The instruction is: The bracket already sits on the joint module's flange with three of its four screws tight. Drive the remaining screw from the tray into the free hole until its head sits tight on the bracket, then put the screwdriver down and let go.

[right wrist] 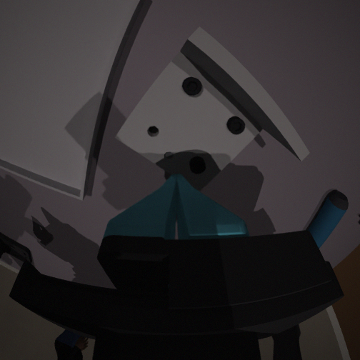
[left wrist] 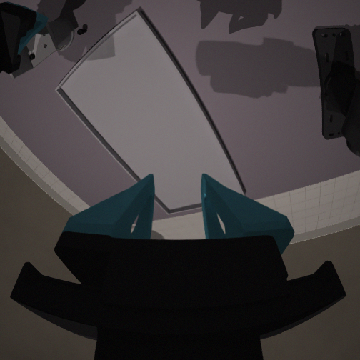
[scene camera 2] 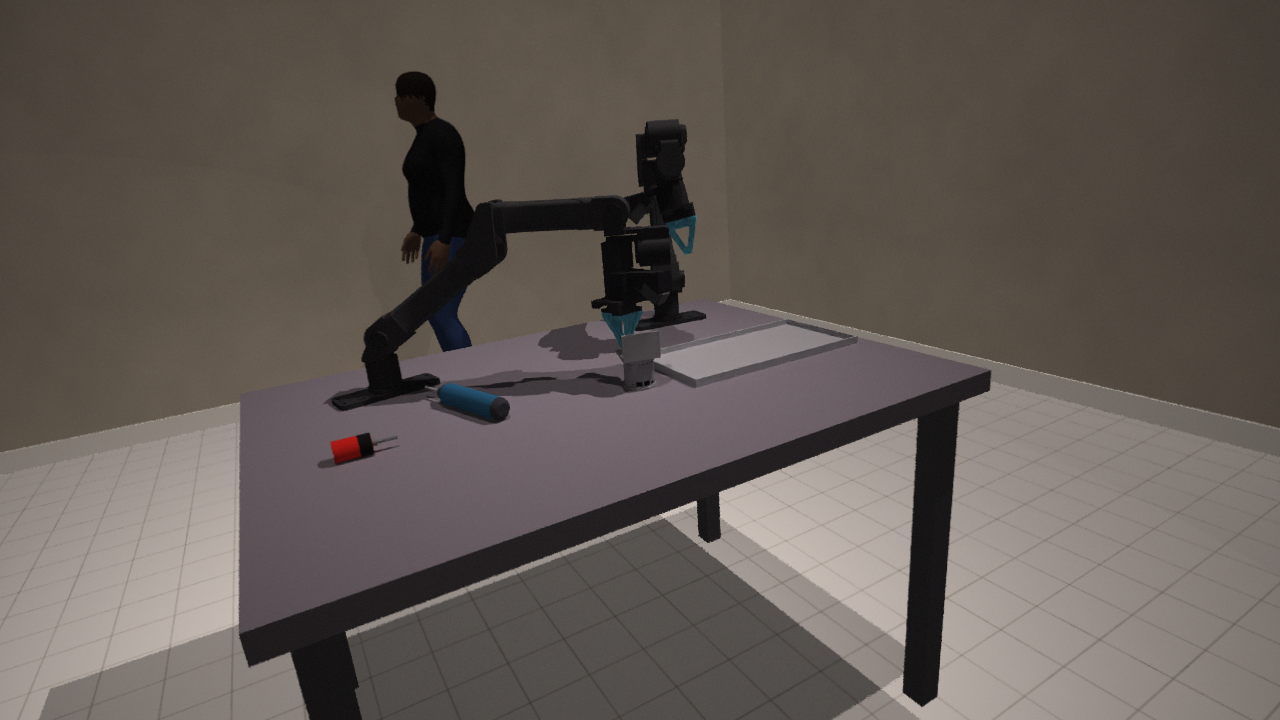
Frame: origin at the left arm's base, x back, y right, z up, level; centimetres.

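Where they show: left gripper, fingertip midpoint: (scene camera 2: pixel 688 254); left arm's base, origin of the base link: (scene camera 2: pixel 667 322); right arm's base, origin of the base link: (scene camera 2: pixel 387 393).
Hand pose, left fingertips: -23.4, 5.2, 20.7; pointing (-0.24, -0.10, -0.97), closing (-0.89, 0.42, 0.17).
Each offset is from my left fingertips to the top centre of the thing, as dx, dy, dz.
The pale bracket (scene camera 2: pixel 640 346) (left wrist: pixel 44 46) (right wrist: pixel 172 112) sits on the joint module {-17.1, +20.9, -14.3} (scene camera 2: pixel 638 374). In the right wrist view it shows three black screw heads and a free hole (right wrist: pixel 153 131). My right gripper (scene camera 2: pixel 623 343) (right wrist: pixel 176 181) is shut and empty, its fingertips together by the bracket's near edge. My left gripper (scene camera 2: pixel 687 251) (left wrist: pixel 177 181) is partly open and empty, high above the far end of the tray. The blue screwdriver {-9.1, +52.9, -16.6} (scene camera 2: pixel 472 402) (right wrist: pixel 330 215) and the red screwdriver {-21.0, +70.1, -17.3} (scene camera 2: pixel 348 448) lie on the table. The loose screw cannot be made out in the tray.
The shallow grey tray (scene camera 2: pixel 699 380) (left wrist: pixel 102 138) (right wrist: pixel 89 172) lies beside the joint module. A small dark thing (left wrist: pixel 82 29) shows near the bracket in the left wrist view, too small to identify. The right arm's base (scene camera 2: pixel 384 391) stands behind the blue screwdriver. A person (scene camera 2: pixel 435 179) stands behind the table.
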